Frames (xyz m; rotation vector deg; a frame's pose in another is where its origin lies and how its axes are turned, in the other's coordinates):
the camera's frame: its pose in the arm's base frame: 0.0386 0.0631 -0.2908 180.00 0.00 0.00
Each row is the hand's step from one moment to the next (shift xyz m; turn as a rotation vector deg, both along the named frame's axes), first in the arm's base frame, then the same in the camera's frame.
Working: the arm's base frame: its pose in the camera's frame: -0.0386 0.0631 -0.2908 180.00 0.00 0.00

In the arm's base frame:
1: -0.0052 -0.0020 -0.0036 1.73 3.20 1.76
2: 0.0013 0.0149 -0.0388 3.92 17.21 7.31
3: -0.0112 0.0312 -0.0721 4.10 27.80 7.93
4: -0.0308 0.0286 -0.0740 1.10 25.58 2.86
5: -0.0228 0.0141 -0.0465 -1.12 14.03 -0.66
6: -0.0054 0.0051 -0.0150 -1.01 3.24 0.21
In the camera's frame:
1: -0.0052 0.0020 0.0036 1.73 -3.20 -1.76
2: 0.0013 -0.0149 0.0388 3.92 -17.21 -7.31
3: -0.0112 -0.0312 0.0721 4.10 -27.80 -7.93
4: -0.0308 -0.0286 0.0740 1.10 -25.58 -2.86
5: -0.0228 -0.0141 0.0465 -1.12 -14.03 0.66
6: -0.0054 -0.0051 0.0150 -1.01 -3.24 -0.21

